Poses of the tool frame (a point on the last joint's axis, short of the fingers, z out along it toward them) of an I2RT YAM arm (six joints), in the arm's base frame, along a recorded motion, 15 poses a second.
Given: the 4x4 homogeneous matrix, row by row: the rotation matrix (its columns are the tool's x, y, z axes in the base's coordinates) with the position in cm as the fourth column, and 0 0 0 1 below. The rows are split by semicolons.
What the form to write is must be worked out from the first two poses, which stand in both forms.
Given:
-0.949 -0.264 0.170 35.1; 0.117 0.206 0.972 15.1; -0.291 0.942 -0.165 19.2; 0 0 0 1
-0.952 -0.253 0.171 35.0; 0.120 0.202 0.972 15.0; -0.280 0.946 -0.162 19.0; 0 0 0 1
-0.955 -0.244 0.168 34.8; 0.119 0.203 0.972 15.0; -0.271 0.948 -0.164 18.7; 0 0 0 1
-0.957 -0.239 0.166 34.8; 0.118 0.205 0.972 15.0; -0.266 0.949 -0.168 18.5; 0 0 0 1
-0.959 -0.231 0.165 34.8; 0.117 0.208 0.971 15.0; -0.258 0.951 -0.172 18.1; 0 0 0 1
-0.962 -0.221 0.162 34.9; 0.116 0.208 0.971 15.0; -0.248 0.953 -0.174 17.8; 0 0 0 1
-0.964 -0.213 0.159 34.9; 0.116 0.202 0.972 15.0; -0.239 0.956 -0.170 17.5; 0 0 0 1
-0.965 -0.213 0.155 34.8; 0.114 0.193 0.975 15.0; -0.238 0.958 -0.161 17.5; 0 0 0 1
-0.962 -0.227 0.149 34.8; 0.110 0.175 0.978 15.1; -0.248 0.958 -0.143 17.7; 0 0 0 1
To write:
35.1 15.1 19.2 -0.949 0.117 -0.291 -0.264 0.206 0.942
35.0 15.0 19.0 -0.952 0.120 -0.280 -0.253 0.202 0.946
34.8 15.0 18.7 -0.955 0.119 -0.271 -0.244 0.203 0.948
34.8 15.0 18.5 -0.957 0.118 -0.266 -0.239 0.205 0.949
34.8 15.0 18.1 -0.959 0.117 -0.258 -0.231 0.208 0.951
34.9 15.0 17.8 -0.962 0.116 -0.248 -0.221 0.208 0.953
34.9 15.0 17.5 -0.964 0.116 -0.239 -0.213 0.202 0.956
34.8 15.0 17.5 -0.965 0.114 -0.238 -0.213 0.193 0.958
34.8 15.1 17.7 -0.962 0.110 -0.248 -0.227 0.175 0.958

